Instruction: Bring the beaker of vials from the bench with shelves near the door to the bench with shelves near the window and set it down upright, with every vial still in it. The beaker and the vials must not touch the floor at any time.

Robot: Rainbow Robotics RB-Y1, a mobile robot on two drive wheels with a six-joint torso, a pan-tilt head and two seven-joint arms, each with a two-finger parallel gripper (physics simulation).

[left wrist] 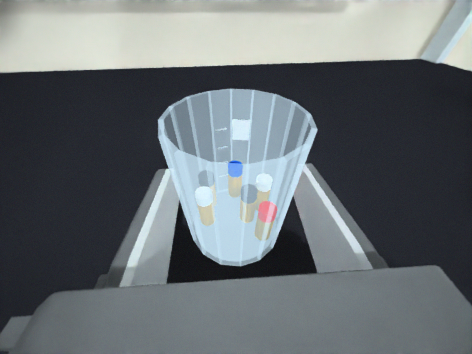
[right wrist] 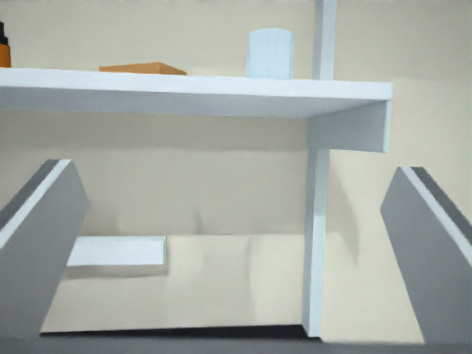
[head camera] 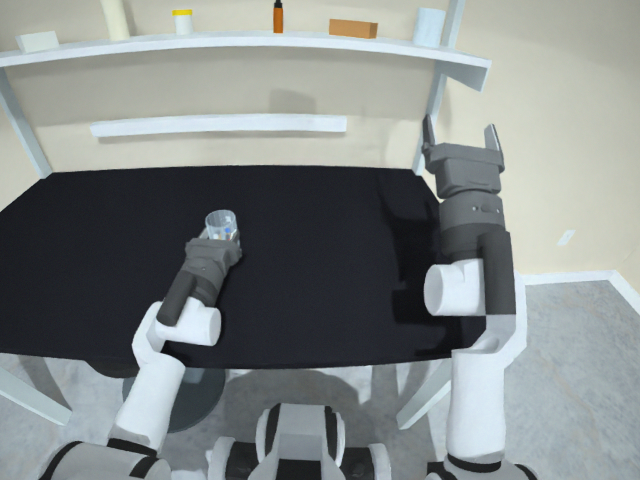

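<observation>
The clear beaker (head camera: 221,223) (left wrist: 235,145) is upright between the fingers of my left gripper (head camera: 222,235) (left wrist: 236,178), which is shut on it. Several vials with blue, white, grey and red caps stand inside the beaker in the left wrist view. The beaker is over the black top of a bench (head camera: 320,268) (left wrist: 75,150) with a shelf; whether its base touches the top cannot be told. My right gripper (head camera: 461,135) (right wrist: 235,184) is open and empty, beyond the right part of the bench, in front of the shelf post.
A shelf (head camera: 248,40) (right wrist: 200,90) above the bench carries an orange-brown box (head camera: 353,28) (right wrist: 142,68), a light blue cylinder (head camera: 428,27) (right wrist: 270,53), an orange bottle (head camera: 278,18) and a yellow-lidded jar (head camera: 182,22). A white rail (head camera: 222,124) runs along the wall. A round dark stool (head camera: 199,400) stands under the front edge.
</observation>
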